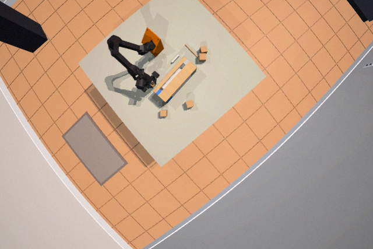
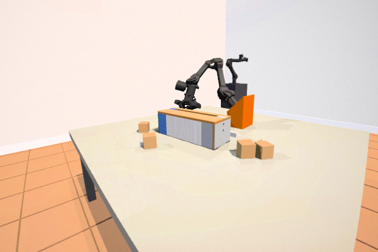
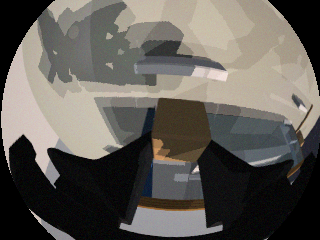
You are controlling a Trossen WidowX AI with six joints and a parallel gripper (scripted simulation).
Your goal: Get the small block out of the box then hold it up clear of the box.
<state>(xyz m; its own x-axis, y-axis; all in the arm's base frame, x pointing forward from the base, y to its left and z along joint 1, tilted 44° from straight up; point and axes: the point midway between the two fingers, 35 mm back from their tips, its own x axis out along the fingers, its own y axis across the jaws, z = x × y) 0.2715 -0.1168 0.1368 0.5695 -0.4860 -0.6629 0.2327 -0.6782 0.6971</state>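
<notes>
Now: the tan block 1 cm behind my gripper tip and 1 cm above it. Round my gripper tip: long box (17 cm to the left, 3 cm ahead, 1 cm below); thin stick (45 cm to the left, 9 cm behind, 6 cm below).
</notes>
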